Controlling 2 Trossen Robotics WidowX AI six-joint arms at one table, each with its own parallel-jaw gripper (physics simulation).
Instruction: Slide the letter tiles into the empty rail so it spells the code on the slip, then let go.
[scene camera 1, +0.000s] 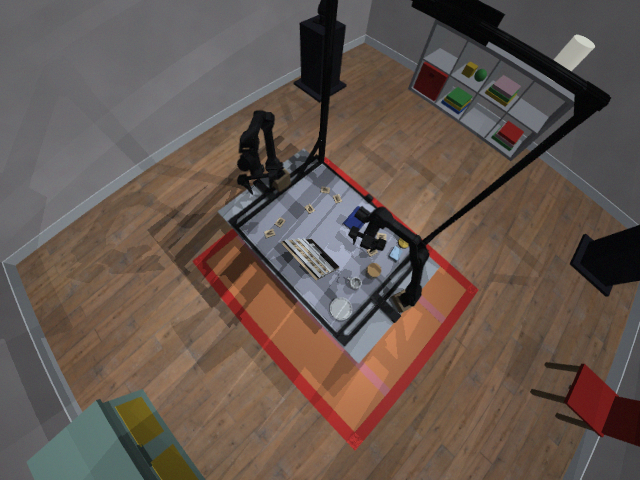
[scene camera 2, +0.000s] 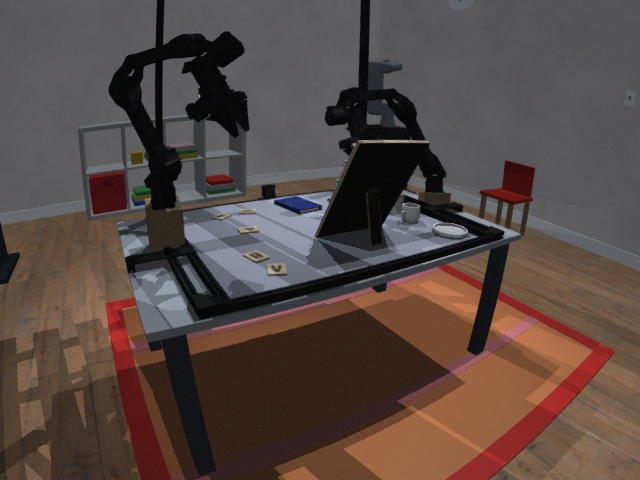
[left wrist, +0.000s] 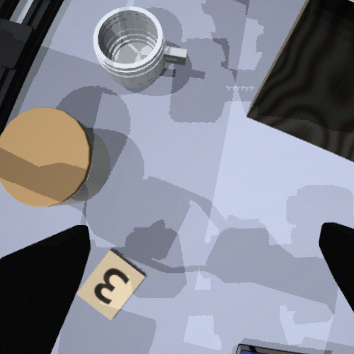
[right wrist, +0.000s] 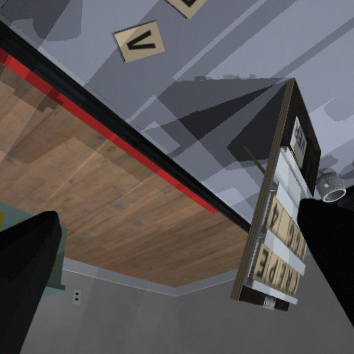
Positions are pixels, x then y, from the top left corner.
Labels:
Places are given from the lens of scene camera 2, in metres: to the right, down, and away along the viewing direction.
my left gripper (scene camera 2: 367, 166): 0.16, -0.25, 1.34
my right gripper (scene camera 2: 242, 133): -0.17, -0.24, 0.87

